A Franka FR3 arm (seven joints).
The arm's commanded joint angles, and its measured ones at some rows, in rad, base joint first. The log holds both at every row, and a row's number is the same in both.
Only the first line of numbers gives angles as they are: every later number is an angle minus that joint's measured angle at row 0.
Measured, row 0:
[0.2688, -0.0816, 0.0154, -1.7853, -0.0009, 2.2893, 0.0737]
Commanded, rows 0 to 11:
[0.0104, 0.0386, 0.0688, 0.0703, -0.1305, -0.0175, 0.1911]
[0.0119, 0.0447, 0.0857, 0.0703, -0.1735, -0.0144, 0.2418]
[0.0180, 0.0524, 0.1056, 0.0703, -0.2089, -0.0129, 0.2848]
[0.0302, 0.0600, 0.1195, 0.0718, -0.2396, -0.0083, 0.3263]
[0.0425, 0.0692, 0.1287, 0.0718, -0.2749, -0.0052, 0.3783]
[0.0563, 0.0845, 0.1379, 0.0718, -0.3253, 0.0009, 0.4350]
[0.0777, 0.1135, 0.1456, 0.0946, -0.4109, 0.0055, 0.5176]
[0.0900, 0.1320, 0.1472, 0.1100, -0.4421, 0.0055, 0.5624]
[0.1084, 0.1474, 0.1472, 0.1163, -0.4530, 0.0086, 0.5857]
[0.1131, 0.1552, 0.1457, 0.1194, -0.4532, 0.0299, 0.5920]
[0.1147, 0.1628, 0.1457, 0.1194, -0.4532, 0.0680, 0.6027]
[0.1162, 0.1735, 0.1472, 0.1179, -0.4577, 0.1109, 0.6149]
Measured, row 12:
[0.1048, 0.1259, 0.1507, 0.0563, -0.4216, 0.0274, 0.5651]
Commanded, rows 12 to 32:
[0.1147, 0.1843, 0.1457, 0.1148, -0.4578, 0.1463, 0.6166]
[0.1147, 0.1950, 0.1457, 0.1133, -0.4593, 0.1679, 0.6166]
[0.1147, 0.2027, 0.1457, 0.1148, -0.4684, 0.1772, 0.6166]
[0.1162, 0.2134, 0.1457, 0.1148, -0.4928, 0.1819, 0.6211]
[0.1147, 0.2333, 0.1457, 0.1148, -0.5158, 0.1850, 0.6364]
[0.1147, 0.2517, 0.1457, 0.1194, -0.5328, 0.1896, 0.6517]
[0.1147, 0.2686, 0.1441, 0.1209, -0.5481, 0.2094, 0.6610]
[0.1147, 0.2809, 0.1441, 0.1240, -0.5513, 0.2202, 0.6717]
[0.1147, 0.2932, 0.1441, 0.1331, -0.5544, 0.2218, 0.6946]
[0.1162, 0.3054, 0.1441, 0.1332, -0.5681, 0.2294, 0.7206]
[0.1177, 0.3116, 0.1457, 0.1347, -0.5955, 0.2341, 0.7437]
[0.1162, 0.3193, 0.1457, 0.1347, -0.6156, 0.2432, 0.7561]
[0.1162, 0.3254, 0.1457, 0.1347, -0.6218, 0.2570, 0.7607]
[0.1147, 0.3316, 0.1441, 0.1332, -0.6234, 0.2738, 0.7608]
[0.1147, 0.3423, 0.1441, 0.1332, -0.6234, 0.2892, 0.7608]
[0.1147, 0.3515, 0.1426, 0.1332, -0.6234, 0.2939, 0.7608]
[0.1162, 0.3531, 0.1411, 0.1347, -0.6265, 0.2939, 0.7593]
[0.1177, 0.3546, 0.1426, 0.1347, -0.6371, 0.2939, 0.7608]
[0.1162, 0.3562, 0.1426, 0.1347, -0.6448, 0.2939, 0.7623]
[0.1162, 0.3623, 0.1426, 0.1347, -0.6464, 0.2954, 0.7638]
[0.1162, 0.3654, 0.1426, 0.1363, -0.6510, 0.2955, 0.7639]
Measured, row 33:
[0.1107, 0.3440, 0.1471, 0.0916, -0.6120, 0.2763, 0.7354]
